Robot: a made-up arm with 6 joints. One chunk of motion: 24 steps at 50 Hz.
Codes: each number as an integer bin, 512 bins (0 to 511) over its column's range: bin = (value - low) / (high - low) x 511, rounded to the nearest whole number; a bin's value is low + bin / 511 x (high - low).
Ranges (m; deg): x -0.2..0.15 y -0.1..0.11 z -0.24..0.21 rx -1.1..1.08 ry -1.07..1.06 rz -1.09..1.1
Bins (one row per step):
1: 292 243 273 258 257 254
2: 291 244 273 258 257 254
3: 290 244 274 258 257 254
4: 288 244 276 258 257 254
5: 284 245 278 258 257 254
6: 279 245 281 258 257 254
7: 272 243 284 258 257 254
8: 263 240 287 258 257 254
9: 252 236 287 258 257 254
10: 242 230 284 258 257 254
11: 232 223 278 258 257 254
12: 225 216 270 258 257 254
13: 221 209 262 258 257 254
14: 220 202 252 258 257 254
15: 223 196 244 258 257 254
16: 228 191 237 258 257 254
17: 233 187 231 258 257 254
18: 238 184 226 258 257 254
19: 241 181 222 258 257 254
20: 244 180 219 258 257 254
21: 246 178 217 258 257 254
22: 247 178 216 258 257 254
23: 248 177 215 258 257 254
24: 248 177 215 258 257 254
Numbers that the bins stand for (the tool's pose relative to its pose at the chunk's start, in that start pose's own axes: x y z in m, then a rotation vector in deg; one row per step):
1: 0.0000 -0.0001 0.0004 0.00 0.00 0.00
2: -0.0007 0.0003 0.0004 0.00 0.00 0.00
3: -0.0014 0.0003 0.0013 0.00 0.00 0.00
4: -0.0027 0.0003 0.0031 0.00 0.00 0.00
5: -0.0055 0.0007 0.0048 0.00 0.00 0.00
6: -0.0089 0.0007 0.0075 0.00 0.00 0.00
7: -0.0137 -0.0001 0.0101 0.00 0.00 0.00
8: -0.0199 -0.0014 0.0127 0.00 0.00 0.00
9: -0.0274 -0.0030 0.0127 0.00 0.00 0.00
10: -0.0342 -0.0055 0.0101 0.00 0.00 0.00
11: -0.0411 -0.0084 0.0048 0.00 0.00 0.00
12: -0.0459 -0.0112 -0.0022 0.00 0.00 0.00
13: -0.0486 -0.0141 -0.0093 0.00 0.00 0.00
14: -0.0493 -0.0170 -0.0181 0.00 0.00 0.00
15: -0.0473 -0.0195 -0.0251 0.00 0.00 0.00
16: -0.0438 -0.0215 -0.0313 0.00 0.00 0.00
17: -0.0404 -0.0232 -0.0366 0.00 0.00 0.00
18: -0.0370 -0.0244 -0.0410 0.00 0.00 0.00
19: -0.0349 -0.0256 -0.0445 0.00 0.00 0.00
20: -0.0329 -0.0260 -0.0471 0.00 0.00 0.00
21: -0.0315 -0.0268 -0.0489 0.00 0.00 0.00
22: -0.0308 -0.0268 -0.0498 0.00 0.00 0.00
23: -0.0301 -0.0273 -0.0507 0.00 0.00 0.00
24: -0.0301 -0.0273 -0.0507 0.00 0.00 0.00

